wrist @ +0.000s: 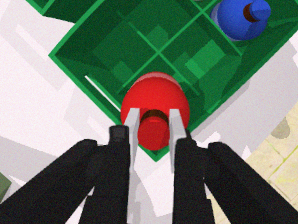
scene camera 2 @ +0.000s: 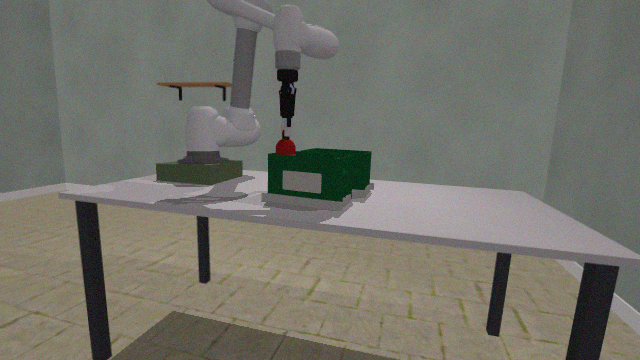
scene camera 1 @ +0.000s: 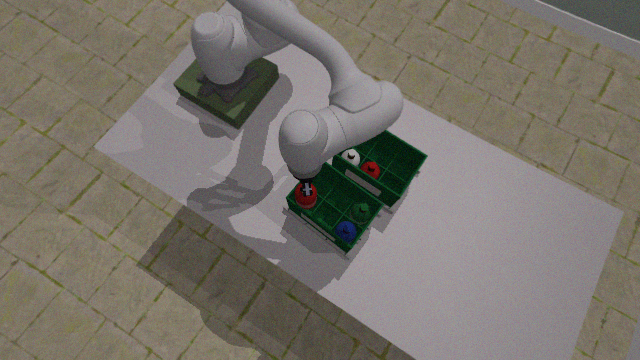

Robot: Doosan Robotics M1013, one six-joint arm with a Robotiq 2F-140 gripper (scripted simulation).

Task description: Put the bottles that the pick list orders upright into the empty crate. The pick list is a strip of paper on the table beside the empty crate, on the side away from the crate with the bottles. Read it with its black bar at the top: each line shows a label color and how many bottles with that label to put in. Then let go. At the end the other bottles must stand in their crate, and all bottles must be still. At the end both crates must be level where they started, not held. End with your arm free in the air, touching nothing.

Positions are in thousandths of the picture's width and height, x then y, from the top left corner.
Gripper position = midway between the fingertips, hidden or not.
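Scene camera 1 shows a crate (scene camera 1: 602, 526). Visible in scene camera 2 are my gripper (scene camera 2: 448, 379) and a crate (scene camera 2: 493, 488). The wrist view shows a red bottle (wrist: 522, 417) and, again, my gripper (wrist: 518, 551).
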